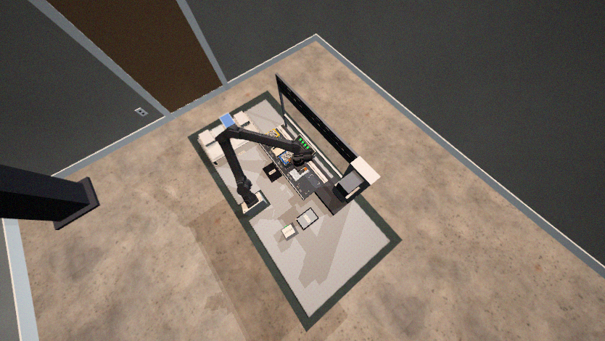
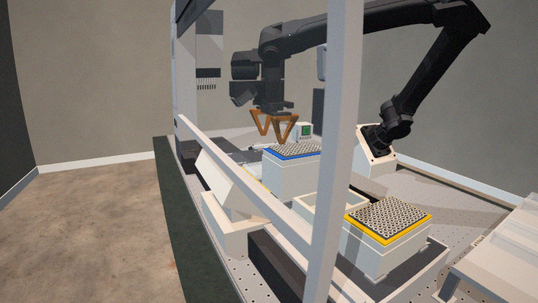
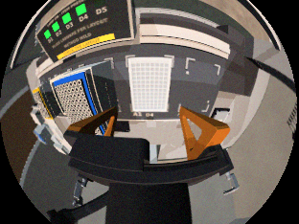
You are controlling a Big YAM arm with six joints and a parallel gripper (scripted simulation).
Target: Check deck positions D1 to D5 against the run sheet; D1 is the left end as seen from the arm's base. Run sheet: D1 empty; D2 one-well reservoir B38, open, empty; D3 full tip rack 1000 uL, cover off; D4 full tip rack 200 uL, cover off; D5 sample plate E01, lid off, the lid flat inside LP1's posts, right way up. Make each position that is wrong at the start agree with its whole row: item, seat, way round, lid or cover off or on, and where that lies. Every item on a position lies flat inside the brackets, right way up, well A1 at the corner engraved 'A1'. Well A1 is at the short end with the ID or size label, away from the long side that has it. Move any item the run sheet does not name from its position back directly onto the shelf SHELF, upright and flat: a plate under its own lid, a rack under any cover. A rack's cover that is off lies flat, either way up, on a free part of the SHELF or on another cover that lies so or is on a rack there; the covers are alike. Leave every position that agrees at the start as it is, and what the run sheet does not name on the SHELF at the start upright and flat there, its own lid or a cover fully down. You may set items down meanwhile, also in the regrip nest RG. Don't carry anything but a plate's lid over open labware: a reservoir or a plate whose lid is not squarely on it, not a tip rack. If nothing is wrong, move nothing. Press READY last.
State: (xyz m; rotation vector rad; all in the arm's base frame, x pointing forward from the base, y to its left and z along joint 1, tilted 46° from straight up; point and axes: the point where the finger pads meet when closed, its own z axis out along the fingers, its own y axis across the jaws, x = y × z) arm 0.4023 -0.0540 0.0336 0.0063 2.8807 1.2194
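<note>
My gripper is now 9 cm above the white sample plate. Round my hand: frame bar 19 cm ahead, 7 cm to the left, 3 cm above; then blue-rimmed tip rack 12 cm to the left, 3 cm below; then black nest 16 cm behind, 15 cm to the left, 14 cm below.
</note>
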